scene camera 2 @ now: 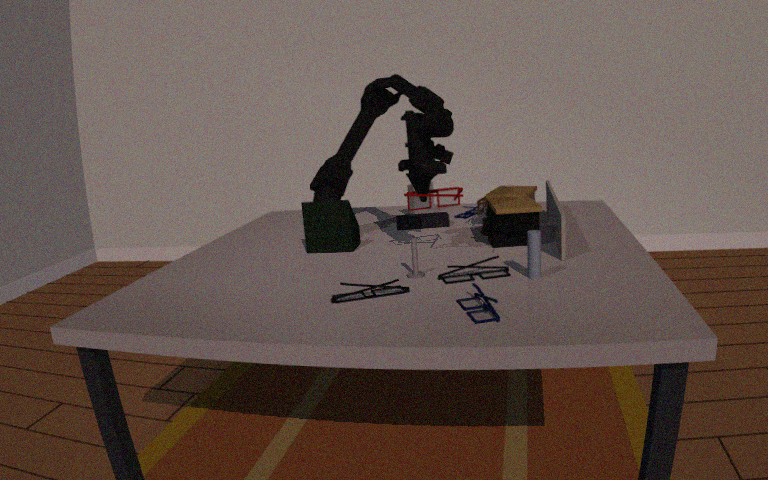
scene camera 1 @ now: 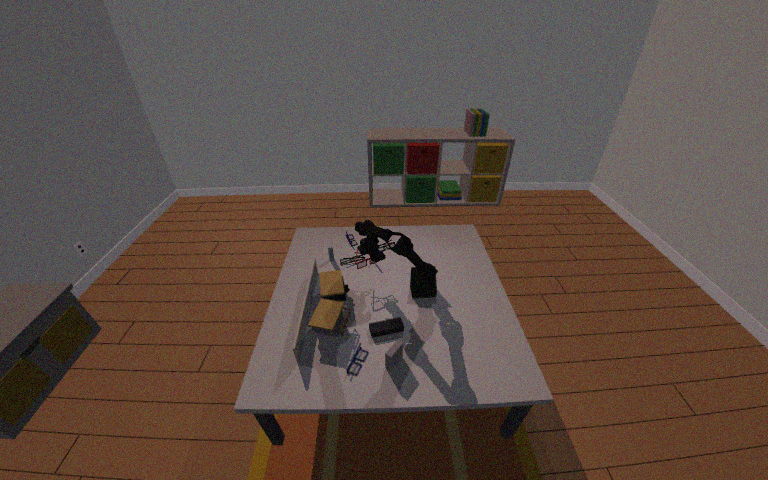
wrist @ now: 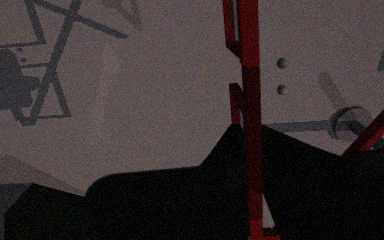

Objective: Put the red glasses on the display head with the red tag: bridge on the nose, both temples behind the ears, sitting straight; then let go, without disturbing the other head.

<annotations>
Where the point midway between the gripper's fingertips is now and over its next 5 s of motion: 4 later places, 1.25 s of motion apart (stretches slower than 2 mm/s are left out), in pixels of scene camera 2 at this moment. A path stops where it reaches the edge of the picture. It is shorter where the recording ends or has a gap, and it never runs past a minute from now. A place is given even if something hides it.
The gripper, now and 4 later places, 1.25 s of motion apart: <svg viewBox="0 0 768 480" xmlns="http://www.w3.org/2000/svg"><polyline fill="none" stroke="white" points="423,201 398,229 396,249 396,247 398,245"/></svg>
</annotations>
